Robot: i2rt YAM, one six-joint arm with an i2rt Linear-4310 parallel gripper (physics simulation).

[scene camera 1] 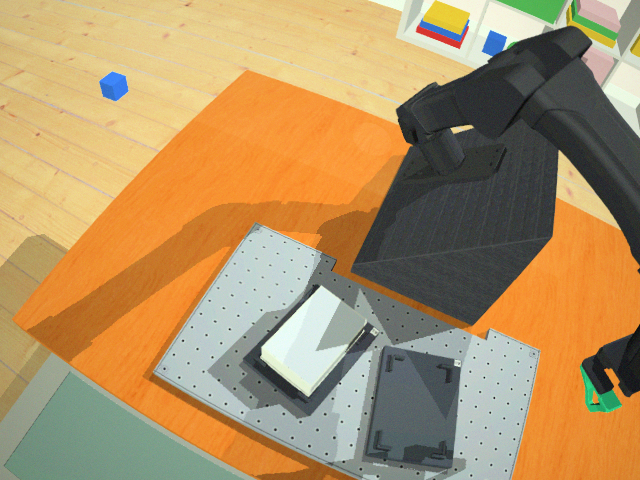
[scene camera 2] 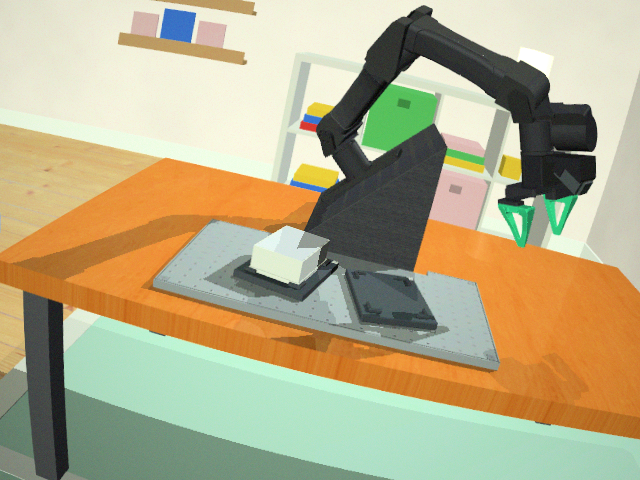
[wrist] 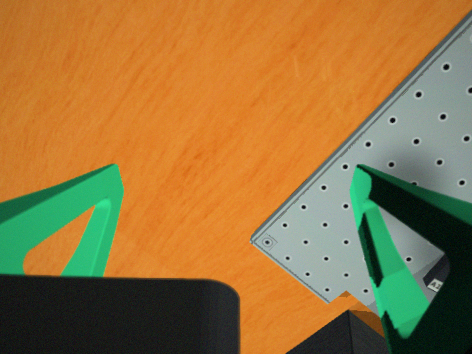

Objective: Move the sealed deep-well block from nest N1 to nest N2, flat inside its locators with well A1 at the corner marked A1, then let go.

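Frame: origin at the arm's base, x ahead, y right, z down, level; millimetres.
Seen in the pictures: gripper, fingertip midpoint: [scene camera 1: 617, 394] [scene camera 2: 539, 240] [wrist: 236, 177]; arm's base at its link origin: [scene camera 1: 451, 167] [scene camera 2: 362, 176].
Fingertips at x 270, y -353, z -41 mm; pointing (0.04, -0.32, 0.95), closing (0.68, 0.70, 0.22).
Pixels of each thing's top centre, then the offset from my fingertips to it. Level surfaces: height alone.
- white deep-well block at its top centre: [scene camera 1: 316, 334] [scene camera 2: 294, 242] dx +94, dy +394, dz +88 mm
- left dark nest at its top centre: [scene camera 1: 313, 344] [scene camera 2: 289, 262] dx +94, dy +394, dz +124 mm
- right dark nest at its top centre: [scene camera 1: 419, 404] [scene camera 2: 390, 291] dx +93, dy +224, dz +124 mm
- grey perforated plate at its top centre: [scene camera 1: 366, 368] [scene camera 2: 337, 281] dx +78, dy +314, dz +141 mm
- orange table at its surface level: dz +154 mm
The white deep-well block [scene camera 1: 310, 335] [scene camera 2: 289, 248] sits on the left dark nest [scene camera 1: 338, 373] [scene camera 2: 305, 291] and looks flat. The right dark nest [scene camera 1: 413, 408] [scene camera 2: 395, 297] holds no block; its raised corner locators show. Each nest has a small white tag at one corner, seen in scene camera 1. The lettering that names the nests cannot be read. My gripper [scene camera 2: 539, 239] [wrist: 236, 177] is open and empty, with green fingers wide apart. It hangs above the table, to the right of both nests. In the wrist view, part of a nest with an A1 tag [wrist: 435, 285] shows through the right finger.
Both nests stand on a grey perforated plate [scene camera 1: 217, 320] [scene camera 2: 454, 299] [wrist: 325, 215]. The black arm pedestal [scene camera 1: 454, 248] [scene camera 2: 382, 222] [wrist: 330, 335] stands close behind the plate. The orange table [scene camera 1: 191, 170] [scene camera 2: 542, 320] [wrist: 175, 100] extends around it. A blue cube [scene camera 1: 113, 86] lies on the floor.
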